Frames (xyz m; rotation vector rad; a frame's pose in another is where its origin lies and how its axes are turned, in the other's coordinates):
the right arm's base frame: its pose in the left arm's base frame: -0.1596 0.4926 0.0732 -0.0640 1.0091 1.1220
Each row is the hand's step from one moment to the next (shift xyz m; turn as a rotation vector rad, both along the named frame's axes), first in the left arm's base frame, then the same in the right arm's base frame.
Working: the left arm's base frame: its pose in the right arm's base frame: -0.2913 -0.3900 -0.1912 0.0640 -1.0091 -1.1220

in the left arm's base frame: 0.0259 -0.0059 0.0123 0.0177 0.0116 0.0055
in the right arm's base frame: -0.0112 -0.0175 0.0206 0.0056 -0.0057 0.0204
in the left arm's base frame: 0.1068 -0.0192 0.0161 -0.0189 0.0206 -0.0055
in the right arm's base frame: -0.0183 -0.0844 0.0676 0.0174 0.0221 -0.0048
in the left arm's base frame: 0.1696 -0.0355 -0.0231 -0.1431 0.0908 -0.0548
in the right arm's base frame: 0.0012 -0.1571 0.0767 0.0942 0.1302 -0.0767
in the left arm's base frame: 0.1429 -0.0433 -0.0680 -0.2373 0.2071 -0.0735
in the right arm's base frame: 0.0253 -0.1594 0.0297 0.1845 0.2505 -0.0884
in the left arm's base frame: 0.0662 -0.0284 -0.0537 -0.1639 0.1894 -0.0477
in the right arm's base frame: 0.0212 -0.0872 -0.0033 0.1585 0.1965 -0.0357
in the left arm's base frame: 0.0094 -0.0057 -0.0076 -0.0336 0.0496 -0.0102
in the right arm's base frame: 0.0018 -0.0132 -0.0013 0.0405 0.0453 -0.0021
